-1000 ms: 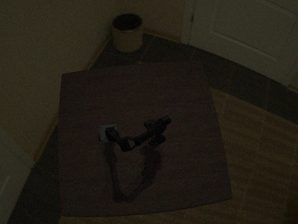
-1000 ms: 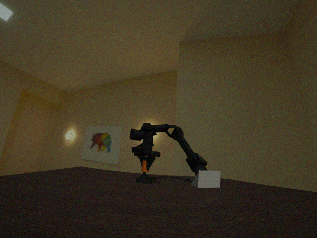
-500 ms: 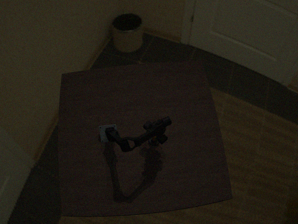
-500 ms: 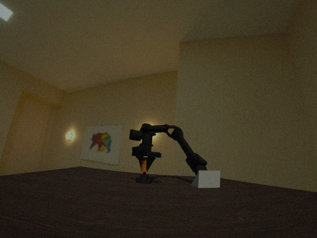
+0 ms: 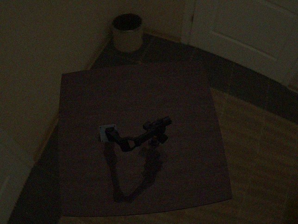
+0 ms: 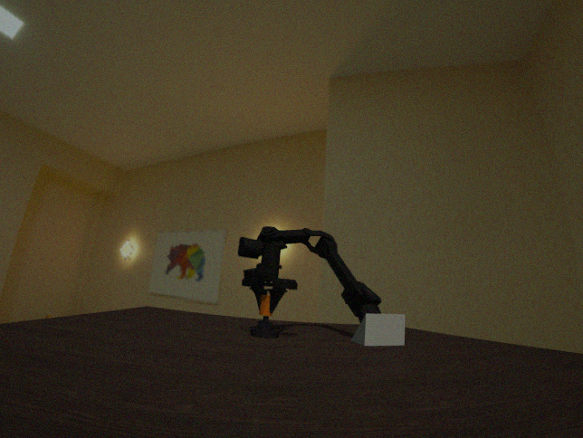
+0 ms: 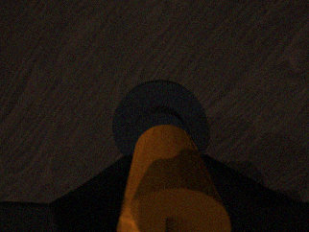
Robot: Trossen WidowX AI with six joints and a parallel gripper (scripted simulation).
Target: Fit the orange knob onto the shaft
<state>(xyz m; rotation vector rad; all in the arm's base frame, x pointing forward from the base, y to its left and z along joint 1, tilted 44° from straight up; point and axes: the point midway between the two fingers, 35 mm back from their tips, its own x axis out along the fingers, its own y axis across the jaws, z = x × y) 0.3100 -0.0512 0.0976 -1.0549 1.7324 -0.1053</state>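
Right now the orange knob is 20 mm above my gripper tip. From my gripper tip the other things lie so: dark round pedestal: 40 mm below.
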